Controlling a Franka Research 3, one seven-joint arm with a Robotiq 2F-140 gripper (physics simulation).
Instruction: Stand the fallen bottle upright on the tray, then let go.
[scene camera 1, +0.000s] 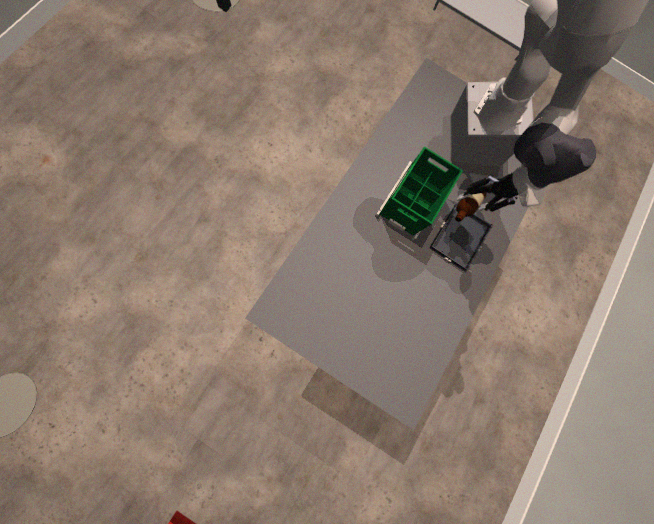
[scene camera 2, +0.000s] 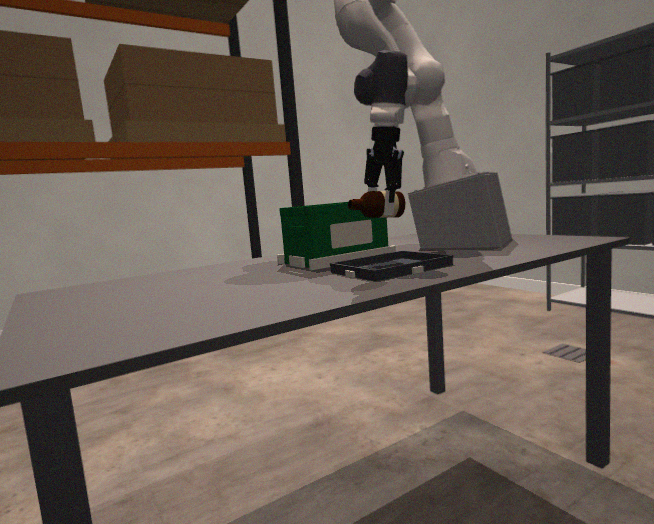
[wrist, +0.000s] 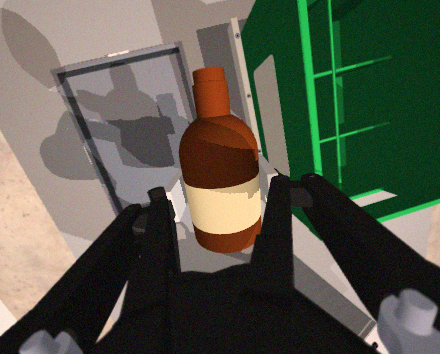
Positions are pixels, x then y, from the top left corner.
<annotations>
The gripper shows in scene camera 1, in scene camera 2 (379, 212) and in the wrist view. One and the same spot on the gripper: (scene camera 1: 478, 187) is (wrist: 331, 209).
</annotations>
